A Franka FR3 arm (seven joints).
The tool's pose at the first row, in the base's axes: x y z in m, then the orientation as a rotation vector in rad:
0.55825 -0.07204 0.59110 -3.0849 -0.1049 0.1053
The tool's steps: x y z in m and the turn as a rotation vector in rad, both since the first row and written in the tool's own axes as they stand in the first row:
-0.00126 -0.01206 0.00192 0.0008 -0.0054 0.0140
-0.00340 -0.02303 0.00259 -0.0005 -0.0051 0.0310
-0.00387 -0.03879 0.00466 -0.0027 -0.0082 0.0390
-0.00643 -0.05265 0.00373 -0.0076 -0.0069 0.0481
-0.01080 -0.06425 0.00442 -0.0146 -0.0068 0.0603
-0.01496 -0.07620 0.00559 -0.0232 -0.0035 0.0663
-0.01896 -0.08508 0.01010 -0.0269 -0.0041 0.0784
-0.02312 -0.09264 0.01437 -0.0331 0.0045 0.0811
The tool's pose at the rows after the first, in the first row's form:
0.55607 -0.06002 0.58994 -3.0851 -0.0835 0.1142
0.55316 -0.04920 0.59002 -3.0876 -0.0573 0.1145
0.55151 -0.03343 0.58886 -3.0902 -0.0453 0.1195
0.54811 -0.01984 0.59072 -3.0956 -0.0315 0.1178
0.54295 -0.00856 0.59097 -3.1031 -0.0130 0.1181
0.53794 0.00312 0.59074 -3.1120 -0.0040 0.1130
0.53306 0.01192 0.58700 -3.1161 0.0146 0.1144
0.52812 0.01938 0.58344 -3.1225 0.0189 0.1010

